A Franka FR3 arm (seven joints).
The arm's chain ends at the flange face. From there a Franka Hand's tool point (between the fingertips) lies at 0.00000 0.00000 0.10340 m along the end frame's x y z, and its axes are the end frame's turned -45 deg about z.
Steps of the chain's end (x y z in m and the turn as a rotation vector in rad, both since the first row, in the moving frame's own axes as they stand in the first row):
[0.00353 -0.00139 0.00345 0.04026 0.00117 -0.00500]
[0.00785 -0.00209 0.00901 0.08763 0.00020 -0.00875]
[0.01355 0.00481 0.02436 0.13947 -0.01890 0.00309]
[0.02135 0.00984 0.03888 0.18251 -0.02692 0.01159]
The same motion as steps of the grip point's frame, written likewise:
[0.00650 -0.00135 0.00337 0.02764 0.02930 -0.00500]
[0.01341 -0.00234 0.00861 0.06182 0.06211 -0.00875]
[0.01498 0.00146 0.02334 0.11198 0.08526 0.00309]
[0.01954 0.00690 0.03713 0.14809 0.11002 0.01159]

